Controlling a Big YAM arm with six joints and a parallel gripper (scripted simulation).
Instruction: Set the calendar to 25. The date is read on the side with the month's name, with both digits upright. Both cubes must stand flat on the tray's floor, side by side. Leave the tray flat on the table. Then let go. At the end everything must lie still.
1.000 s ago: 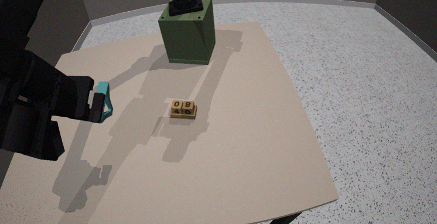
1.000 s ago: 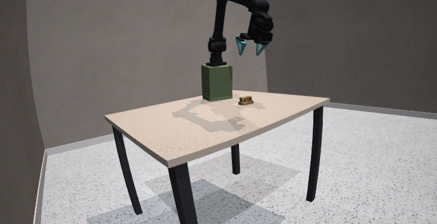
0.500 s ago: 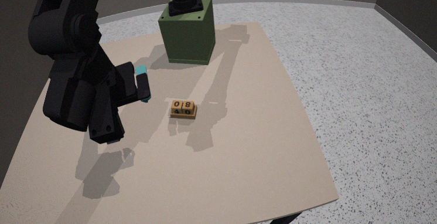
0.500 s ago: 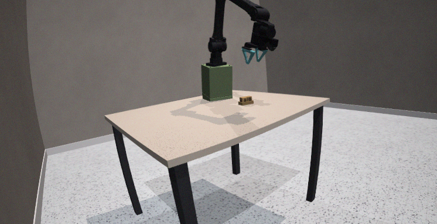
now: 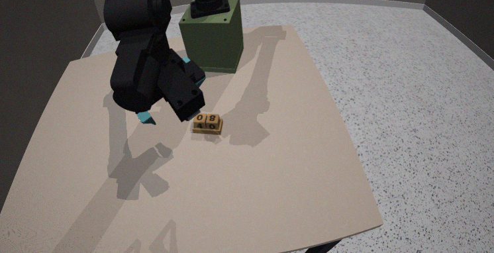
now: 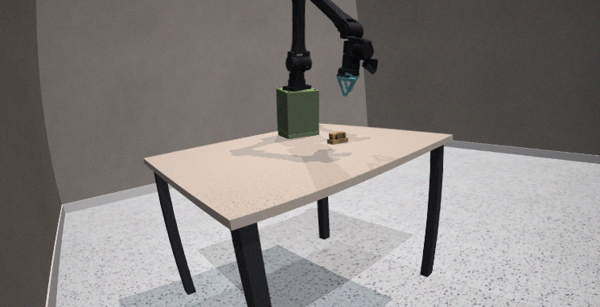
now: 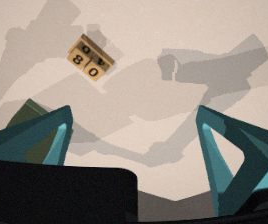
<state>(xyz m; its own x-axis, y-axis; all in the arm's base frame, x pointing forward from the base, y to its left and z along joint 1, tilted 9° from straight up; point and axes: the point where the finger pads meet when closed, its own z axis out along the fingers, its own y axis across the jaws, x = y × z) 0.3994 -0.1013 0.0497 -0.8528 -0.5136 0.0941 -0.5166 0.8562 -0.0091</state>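
Right now the wooden tray is 120 mm behind my hand, 50 mm to the left of it and 210 mm below it.
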